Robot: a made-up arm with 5 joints. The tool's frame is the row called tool.
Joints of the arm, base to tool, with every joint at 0 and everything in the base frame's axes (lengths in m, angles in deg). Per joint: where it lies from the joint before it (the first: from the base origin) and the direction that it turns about. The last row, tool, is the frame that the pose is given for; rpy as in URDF.
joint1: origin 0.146 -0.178 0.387 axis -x
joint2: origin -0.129 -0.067 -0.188 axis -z
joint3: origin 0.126 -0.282 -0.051 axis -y
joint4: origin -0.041 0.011 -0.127 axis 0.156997 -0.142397 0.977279
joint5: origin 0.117 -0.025 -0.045 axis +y
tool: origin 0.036 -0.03 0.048 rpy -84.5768 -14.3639 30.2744
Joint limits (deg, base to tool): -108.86..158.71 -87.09..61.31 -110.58..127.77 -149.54..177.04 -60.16..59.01
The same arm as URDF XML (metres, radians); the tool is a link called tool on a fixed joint. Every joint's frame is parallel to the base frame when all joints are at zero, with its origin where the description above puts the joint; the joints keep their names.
<robot name="arm">
  <link name="base_link"/>
  <link name="link1"/>
  <link name="link2"/>
  <link name="link3"/>
  <link name="link4"/>
  <link name="link5"/>
  <link name="tool"/>
  <joint name="joint1" type="revolute">
    <parent link="base_link"/>
    <child link="link1"/>
    <origin xyz="0.1460 -0.1780 0.3870" rpy="0.0000 0.0000 0.0000"/>
    <axis xyz="-1 0 0"/>
    <limit lower="-1.9000" upper="2.7700"/>
  </joint>
  <joint name="joint2" type="revolute">
    <parent link="link1"/>
    <child link="link2"/>
    <origin xyz="-0.1290 -0.0670 -0.1880" rpy="0.0000 0.0000 0.0000"/>
    <axis xyz="0 0 -1"/>
    <limit lower="-1.5200" upper="1.0701"/>
  </joint>
  <joint name="joint3" type="revolute">
    <parent link="link2"/>
    <child link="link3"/>
    <origin xyz="0.1260 -0.2820 -0.0510" rpy="0.0000 0.0000 0.0000"/>
    <axis xyz="0 -1 0"/>
    <limit lower="-1.9300" upper="2.2300"/>
  </joint>
  <joint name="joint4" type="revolute">
    <parent link="link3"/>
    <child link="link4"/>
    <origin xyz="-0.0410 0.0110 -0.1270" rpy="0.0000 0.0000 0.0000"/>
    <axis xyz="0.156997 -0.142397 0.977279"/>
    <limit lower="-2.6100" upper="3.0899"/>
  </joint>
  <joint name="joint5" type="revolute">
    <parent link="link4"/>
    <child link="link5"/>
    <origin xyz="0.1170 -0.0250 -0.0450" rpy="0.0000 0.0000 0.0000"/>
    <axis xyz="0 1 0"/>
    <limit lower="-1.0500" upper="1.0299"/>
  </joint>
  <joint name="tool_joint" type="fixed">
    <parent link="link5"/>
    <child link="tool"/>
    <origin xyz="0.0360 -0.0300 0.0480" rpy="-1.4761 -0.2507 0.5284"/>
  </joint>
</robot>

